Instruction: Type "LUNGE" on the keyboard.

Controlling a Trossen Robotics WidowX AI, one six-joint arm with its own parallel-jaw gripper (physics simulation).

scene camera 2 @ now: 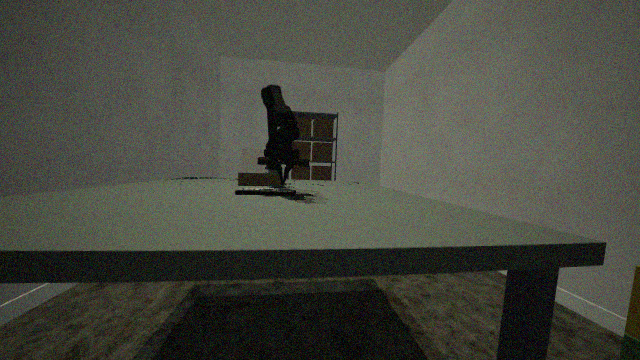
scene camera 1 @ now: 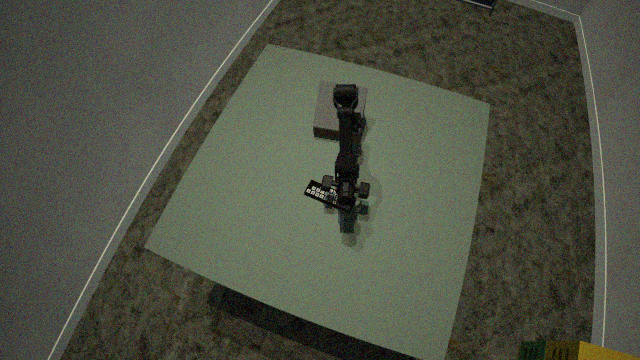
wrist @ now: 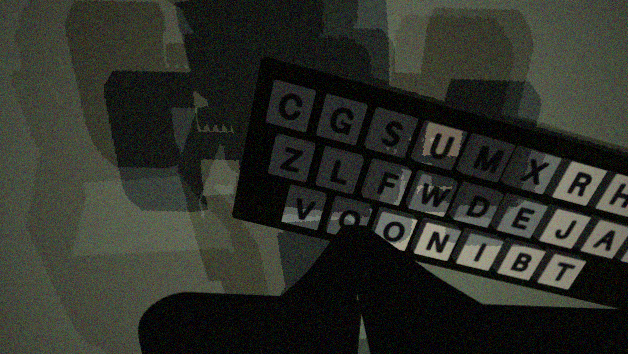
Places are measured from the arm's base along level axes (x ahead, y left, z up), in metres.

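Pixels of known places: gripper, between the fingertips: (scene camera 2: 282, 184) (wrist: 352, 236); arm's base, origin of its link: (scene camera 2: 272, 165) (scene camera 1: 351, 118).
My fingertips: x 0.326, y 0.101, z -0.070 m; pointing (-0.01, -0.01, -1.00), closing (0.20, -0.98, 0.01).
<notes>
Ahead of a thing's pixels: the offset from my fingertips to its top centre. Level surfaces: height alone.
The black keyboard {dx +0.017, dy -0.057, dz -0.017 m} (scene camera 1: 320, 193) (scene camera 2: 250, 192) (wrist: 257, 200) lies slanted on the table, its right end cut off in the wrist view. There the L key {dx +0.018, dy +0.009, dz -0.017 m} (wrist: 339, 171), U key {dx +0.037, dy -0.027, dz -0.017 m} (wrist: 442, 141), N key {dx -0.003, dy -0.041, dz -0.017 m} (wrist: 437, 242), G key {dx +0.038, dy +0.013, dz -0.017 m} (wrist: 341, 121) and E key {dx +0.016, dy -0.072, dz -0.017 m} (wrist: 522, 218) show uncovered, partly in shadow. My gripper (scene camera 2: 284, 184) (wrist: 352, 236) is shut and empty. Its fingertips are close above the keyboard, appearing in the wrist view over the bottom row, partly hiding a key left of the O key {dx -0.003, dy -0.021, dz -0.017 m} (wrist: 396, 231). In scene camera 1 the arm hides the fingertips and the keyboard's right part.
A grey block (scene camera 1: 325, 107) (scene camera 2: 252, 179) stands at the arm's base on the pale green table {dz -0.034 m} (scene camera 1: 250, 150) (scene camera 2: 350, 225). A shelf unit (scene camera 2: 336, 150) with brown boxes stands far behind. A yellow object (scene camera 1: 605, 351) (scene camera 2: 633, 300) is off the table. Arm shadows lie around the keyboard.
</notes>
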